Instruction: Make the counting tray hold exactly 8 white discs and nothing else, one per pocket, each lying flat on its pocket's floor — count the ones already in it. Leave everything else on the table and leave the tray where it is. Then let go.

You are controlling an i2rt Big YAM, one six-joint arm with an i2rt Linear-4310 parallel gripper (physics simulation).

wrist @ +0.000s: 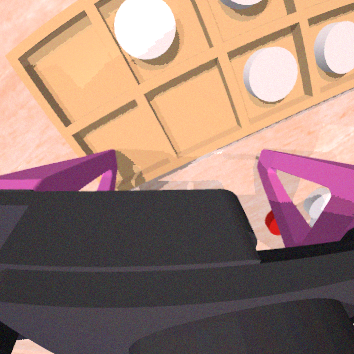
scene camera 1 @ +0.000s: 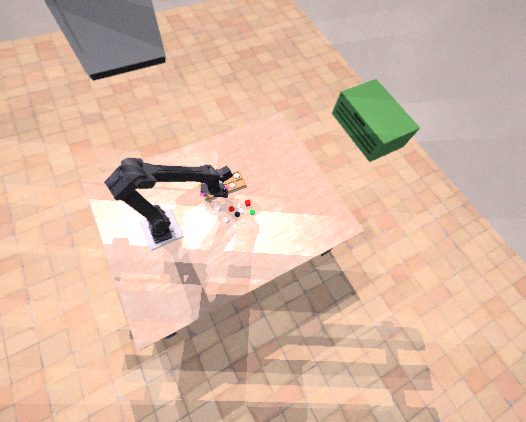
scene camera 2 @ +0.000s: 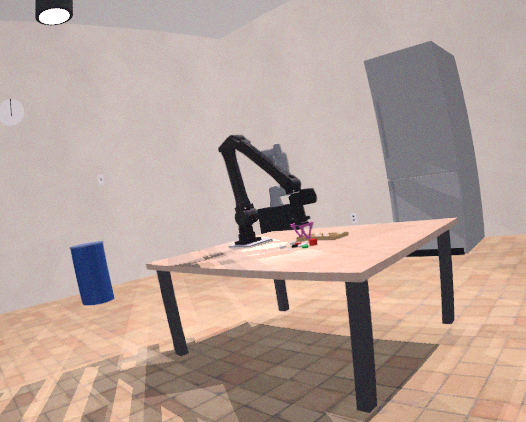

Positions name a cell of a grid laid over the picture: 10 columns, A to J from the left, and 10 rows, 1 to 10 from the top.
Scene:
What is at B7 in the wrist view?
The gripper.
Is the gripper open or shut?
Open.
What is the gripper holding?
Nothing.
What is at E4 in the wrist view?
A wooden counting tray.

